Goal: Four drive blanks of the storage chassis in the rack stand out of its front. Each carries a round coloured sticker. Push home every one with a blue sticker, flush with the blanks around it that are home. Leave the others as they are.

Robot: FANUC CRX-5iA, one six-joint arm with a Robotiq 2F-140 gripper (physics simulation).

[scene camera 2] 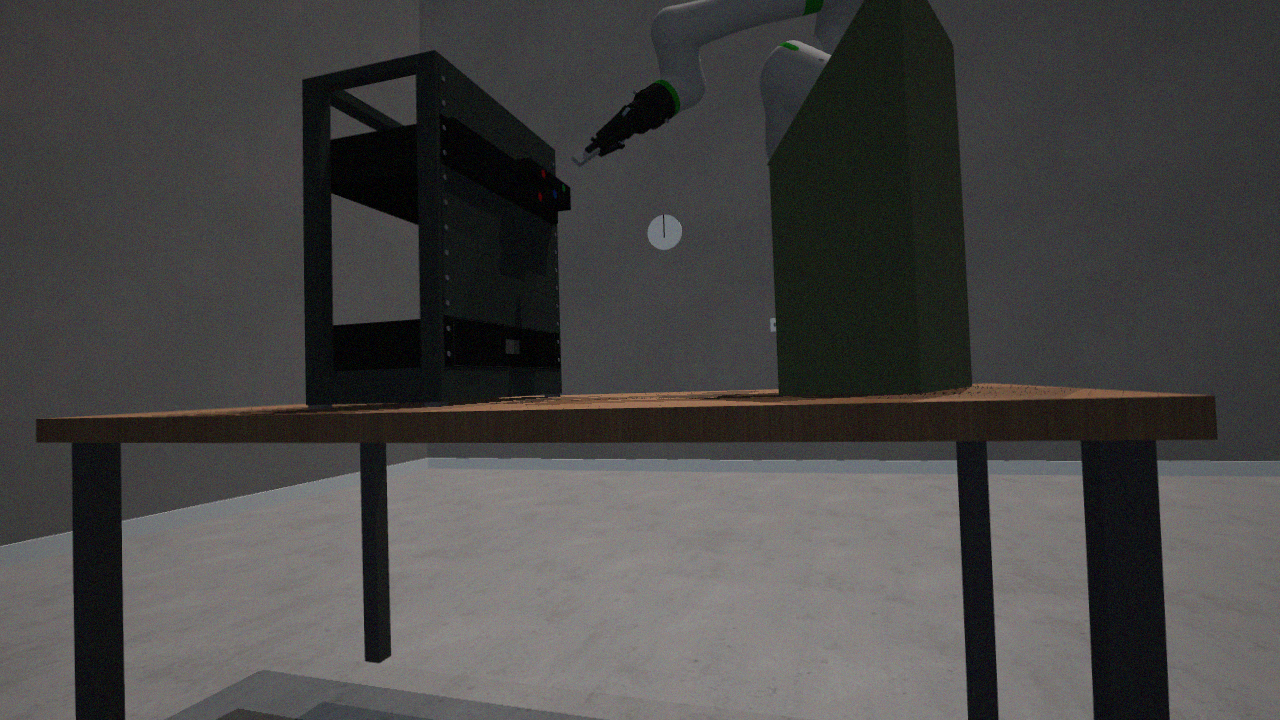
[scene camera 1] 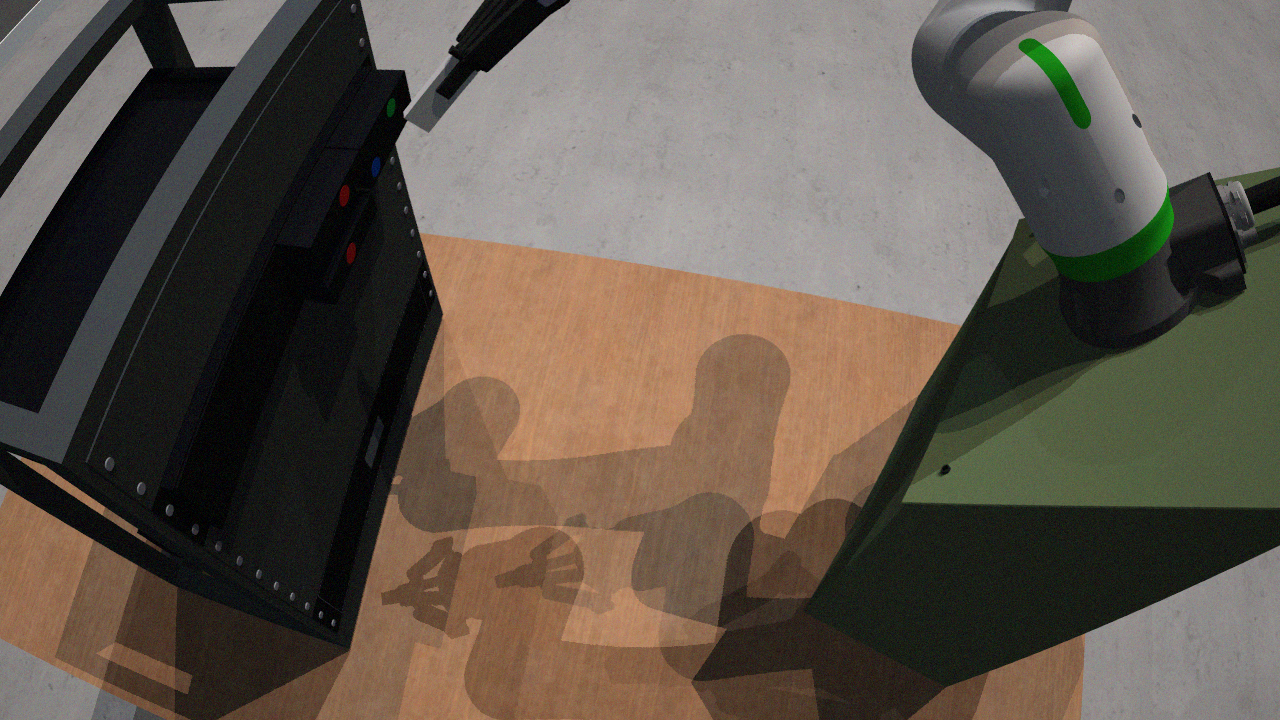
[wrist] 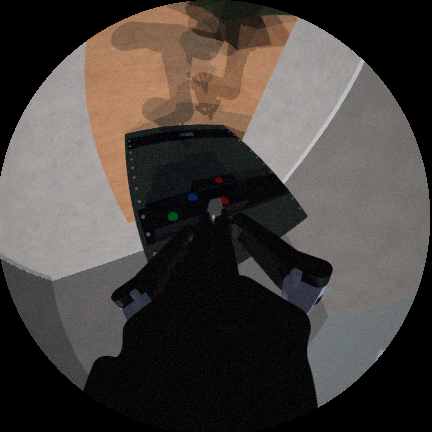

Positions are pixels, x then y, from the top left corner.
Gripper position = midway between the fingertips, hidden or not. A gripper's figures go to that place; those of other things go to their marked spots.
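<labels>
My gripper (scene camera 2: pixel 575 161) is 1.47 m from the lens, while for a rack (scene camera 2: pixel 468 173) I get 1.22 m from the lens.
</labels>
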